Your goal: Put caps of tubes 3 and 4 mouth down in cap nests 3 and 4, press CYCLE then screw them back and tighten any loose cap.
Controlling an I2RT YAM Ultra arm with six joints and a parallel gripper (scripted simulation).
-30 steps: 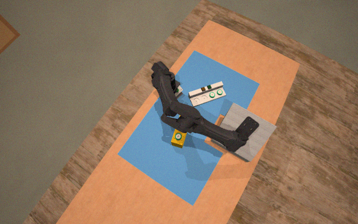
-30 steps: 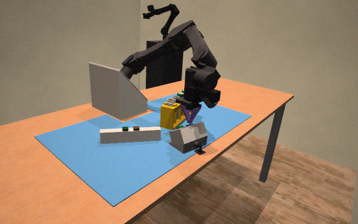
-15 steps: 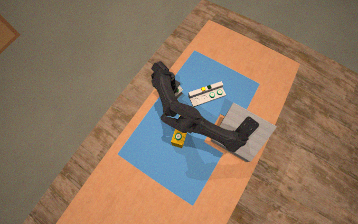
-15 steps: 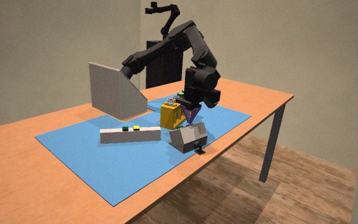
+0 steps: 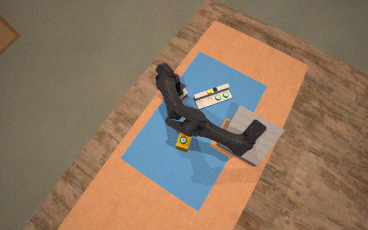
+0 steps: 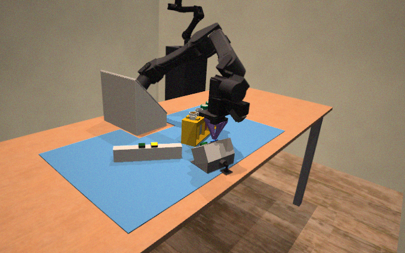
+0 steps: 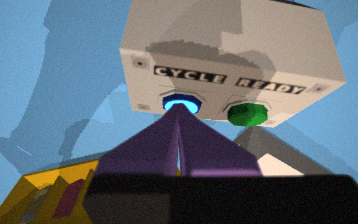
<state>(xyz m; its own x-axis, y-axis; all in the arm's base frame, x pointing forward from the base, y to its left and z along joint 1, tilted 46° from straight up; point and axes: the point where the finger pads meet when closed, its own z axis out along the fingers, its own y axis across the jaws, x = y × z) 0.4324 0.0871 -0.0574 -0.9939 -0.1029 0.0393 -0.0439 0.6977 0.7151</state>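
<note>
Now: the blue key 10 mm below my hand. The rest, counted from my hand: green key: 50 mm to the right, 10 mm below; cap 3: 180 mm behind, 170 mm to the right, 60 mm below; cap 2: 170 mm behind, 130 mm to the left, 40 mm above.
</note>
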